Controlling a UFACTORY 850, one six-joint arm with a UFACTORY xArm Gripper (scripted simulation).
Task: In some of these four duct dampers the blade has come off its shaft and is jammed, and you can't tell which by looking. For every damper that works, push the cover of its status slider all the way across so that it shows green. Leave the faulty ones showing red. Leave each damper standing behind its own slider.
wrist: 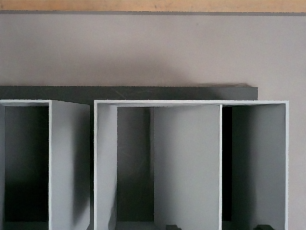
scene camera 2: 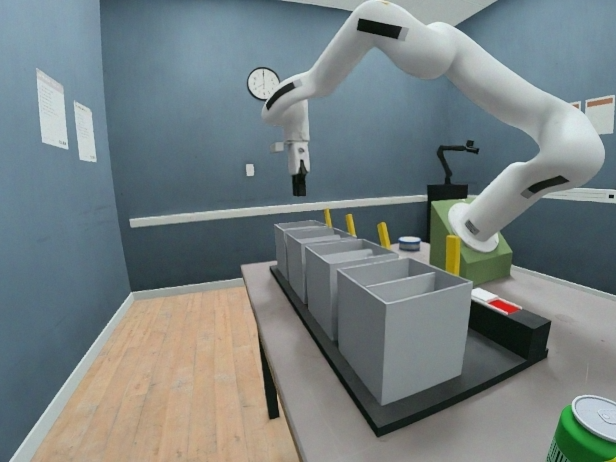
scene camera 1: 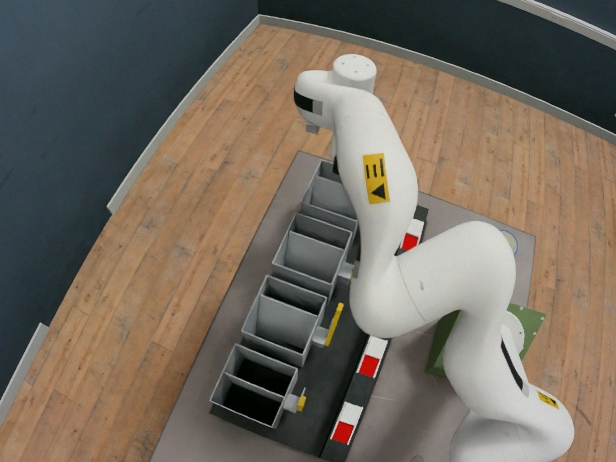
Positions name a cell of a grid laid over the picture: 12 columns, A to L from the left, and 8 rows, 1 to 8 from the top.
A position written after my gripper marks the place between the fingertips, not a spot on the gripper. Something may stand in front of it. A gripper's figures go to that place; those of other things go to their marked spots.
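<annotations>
My gripper (scene camera 2: F4) is 94 cm from the lens. There's a damper (scene camera 2: H6) at 41 cm from the lens, and another damper (scene camera 2: F5) that's 72 cm from the lens.
</annotations>
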